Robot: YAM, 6 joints.
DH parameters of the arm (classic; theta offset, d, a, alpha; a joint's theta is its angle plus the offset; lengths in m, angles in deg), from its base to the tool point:
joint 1: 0 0.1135 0.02 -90
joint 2: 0 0 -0.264 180
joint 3: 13.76 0 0.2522 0
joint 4: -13.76 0 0.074 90
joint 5: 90 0 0 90
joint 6: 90 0.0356 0 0
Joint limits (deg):
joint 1: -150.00..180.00
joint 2: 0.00..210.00
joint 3: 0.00..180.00
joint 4: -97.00..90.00
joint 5: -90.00..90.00
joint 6: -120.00..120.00
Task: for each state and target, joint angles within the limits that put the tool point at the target. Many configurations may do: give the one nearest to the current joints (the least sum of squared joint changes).
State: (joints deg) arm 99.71 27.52 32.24 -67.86 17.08 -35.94
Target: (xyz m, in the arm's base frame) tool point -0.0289 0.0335 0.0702
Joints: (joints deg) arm 127.08 26.93 0.76 -56.90 -4.60 -35.94
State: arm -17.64 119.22 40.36 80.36 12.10 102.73
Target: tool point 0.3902 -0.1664 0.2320
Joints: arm -22.11 115.80 61.12 79.66 11.82 102.73
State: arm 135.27 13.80 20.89 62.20 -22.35 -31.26
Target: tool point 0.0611 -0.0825 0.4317
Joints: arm 134.07 4.65 40.52 66.00 -22.24 -31.26
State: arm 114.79 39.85 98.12 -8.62 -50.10 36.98
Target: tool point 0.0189 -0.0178 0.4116
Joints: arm 146.59 8.79 59.04 -33.74 -7.19 36.98
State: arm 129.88 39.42 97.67 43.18 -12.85 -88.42
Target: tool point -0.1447 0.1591 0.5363
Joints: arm 130.15 65.50 75.90 36.49 -13.01 -88.42
